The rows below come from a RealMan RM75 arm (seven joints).
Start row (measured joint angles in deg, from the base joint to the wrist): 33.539 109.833 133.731 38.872 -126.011 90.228 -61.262
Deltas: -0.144 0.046 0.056 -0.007 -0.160 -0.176 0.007; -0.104 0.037 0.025 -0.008 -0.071 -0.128 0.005; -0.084 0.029 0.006 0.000 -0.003 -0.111 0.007; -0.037 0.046 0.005 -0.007 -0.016 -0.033 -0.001; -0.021 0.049 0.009 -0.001 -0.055 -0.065 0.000; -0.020 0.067 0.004 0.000 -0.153 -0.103 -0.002; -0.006 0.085 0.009 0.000 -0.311 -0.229 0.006; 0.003 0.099 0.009 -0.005 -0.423 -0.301 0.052; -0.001 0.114 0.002 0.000 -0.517 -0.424 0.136; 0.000 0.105 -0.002 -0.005 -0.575 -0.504 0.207; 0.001 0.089 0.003 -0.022 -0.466 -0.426 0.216; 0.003 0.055 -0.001 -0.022 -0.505 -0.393 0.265
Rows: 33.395 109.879 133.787 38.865 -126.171 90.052 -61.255; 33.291 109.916 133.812 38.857 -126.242 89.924 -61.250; 33.207 109.945 133.818 38.857 -126.245 89.813 -61.243; 33.170 109.991 133.823 38.850 -126.261 89.780 -61.244; 33.149 110.040 133.832 38.849 -126.316 89.715 -61.244; 33.129 110.107 133.836 38.849 -126.469 89.612 -61.246; 33.123 110.192 133.845 38.849 -126.780 89.383 -61.240; 33.126 110.291 133.854 38.844 -127.203 89.082 -61.188; 33.125 110.405 133.856 38.844 -127.720 88.658 -61.052; 33.125 110.510 133.854 38.839 -128.295 88.154 -60.845; 33.126 110.599 133.857 38.817 -128.761 87.728 -60.629; 33.129 110.654 133.856 38.795 -129.266 87.335 -60.364
